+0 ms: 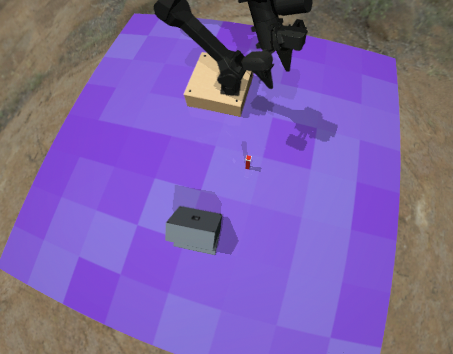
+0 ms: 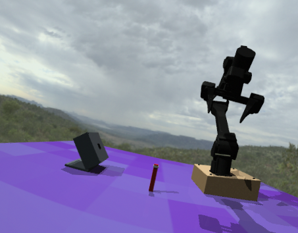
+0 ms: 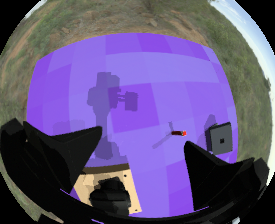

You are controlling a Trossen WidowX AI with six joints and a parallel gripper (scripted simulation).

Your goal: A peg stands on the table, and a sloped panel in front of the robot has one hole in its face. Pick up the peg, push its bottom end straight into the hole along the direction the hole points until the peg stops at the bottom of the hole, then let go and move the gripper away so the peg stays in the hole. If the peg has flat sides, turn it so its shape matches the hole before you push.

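My gripper tip is 150 mm short of the peg, 60 mm to the left of it and 190 mm above it. Round my gripper tip: flat dark foot: 400 mm ahead, 180 mm to the right, 250 mm below; grey sloped panel: 370 mm ahead, 180 mm to the right, 180 mm below.
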